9 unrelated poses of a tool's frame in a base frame.
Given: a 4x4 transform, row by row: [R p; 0 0 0 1], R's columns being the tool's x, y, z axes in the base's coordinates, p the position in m. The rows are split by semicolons.
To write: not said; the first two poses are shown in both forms.
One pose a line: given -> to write
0.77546, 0.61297, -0.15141, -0.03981; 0.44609, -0.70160, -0.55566, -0.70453; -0.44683, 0.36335, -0.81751, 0.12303; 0, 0, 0, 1 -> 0.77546, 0.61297, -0.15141, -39.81; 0.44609, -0.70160, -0.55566, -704.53; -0.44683, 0.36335, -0.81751, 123.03; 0, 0, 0, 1
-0.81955, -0.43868, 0.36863, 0.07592; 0.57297, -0.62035, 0.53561, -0.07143; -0.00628, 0.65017, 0.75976, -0.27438; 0, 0, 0, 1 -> -0.81955, -0.43868, 0.36863, 75.92; 0.57297, -0.62035, 0.53561, -71.43; -0.00628, 0.65017, 0.75976, -274.38; 0, 0, 0, 1
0.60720, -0.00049, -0.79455, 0.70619; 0.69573, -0.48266, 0.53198, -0.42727; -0.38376, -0.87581, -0.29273, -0.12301; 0, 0, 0, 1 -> 0.60720, -0.00049, -0.79455, 706.19; 0.69573, -0.48266, 0.53198, -427.27; -0.38376, -0.87581, -0.29273, -123.01; 0, 0, 0, 1
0.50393, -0.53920, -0.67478, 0.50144; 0.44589, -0.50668, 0.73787, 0.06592; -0.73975, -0.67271, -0.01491, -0.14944; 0, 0, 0, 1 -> 0.50393, -0.53920, -0.67478, 501.44; 0.44589, -0.50668, 0.73787, 65.92; -0.73975, -0.67271, -0.01491, -149.44; 0, 0, 0, 1
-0.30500, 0.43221, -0.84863, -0.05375; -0.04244, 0.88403, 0.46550, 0.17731; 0.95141, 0.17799, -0.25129, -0.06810; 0, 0, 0, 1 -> -0.30500, 0.43221, -0.84863, -53.75; -0.04244, 0.88403, 0.46550, 177.31; 0.95141, 0.17799, -0.25129, -68.10; 0, 0, 0, 1
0.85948, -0.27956, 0.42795, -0.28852; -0.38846, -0.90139, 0.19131, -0.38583; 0.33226, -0.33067, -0.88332, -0.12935; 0, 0, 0, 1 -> 0.85948, -0.27956, 0.42795, -288.52; -0.38846, -0.90139, 0.19131, -385.83; 0.33226, -0.33067, -0.88332, -129.35; 0, 0, 0, 1
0.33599, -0.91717, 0.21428, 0.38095; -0.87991, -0.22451, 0.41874, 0.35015; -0.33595, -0.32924, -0.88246, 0.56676; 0, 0, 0, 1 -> 0.33599, -0.91717, 0.21428, 380.95; -0.87991, -0.22451, 0.41874, 350.15; -0.33595, -0.32924, -0.88246, 566.76; 0, 0, 0, 1
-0.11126, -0.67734, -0.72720, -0.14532; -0.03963, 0.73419, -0.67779, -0.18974; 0.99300, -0.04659, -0.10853, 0.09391; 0, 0, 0, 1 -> -0.11126, -0.67734, -0.72720, -145.32; -0.03963, 0.73419, -0.67779, -189.74; 0.99300, -0.04659, -0.10853, 93.91; 0, 0, 0, 1
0.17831, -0.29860, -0.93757, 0.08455; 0.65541, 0.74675, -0.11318, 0.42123; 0.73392, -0.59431, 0.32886, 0.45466; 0, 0, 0, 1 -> 0.17831, -0.29860, -0.93757, 84.55; 0.65541, 0.74675, -0.11318, 421.23; 0.73392, -0.59431, 0.32886, 454.66; 0, 0, 0, 1
